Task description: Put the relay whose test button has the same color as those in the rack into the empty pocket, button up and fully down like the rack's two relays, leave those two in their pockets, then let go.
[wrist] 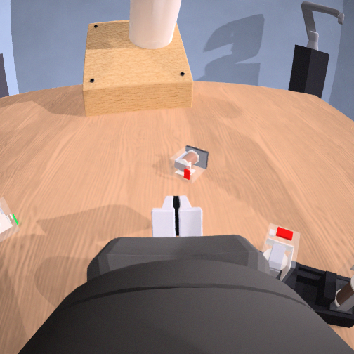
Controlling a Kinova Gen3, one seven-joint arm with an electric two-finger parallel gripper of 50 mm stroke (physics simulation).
Labels:
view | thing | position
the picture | my gripper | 175, 209
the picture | red-button relay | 279, 245

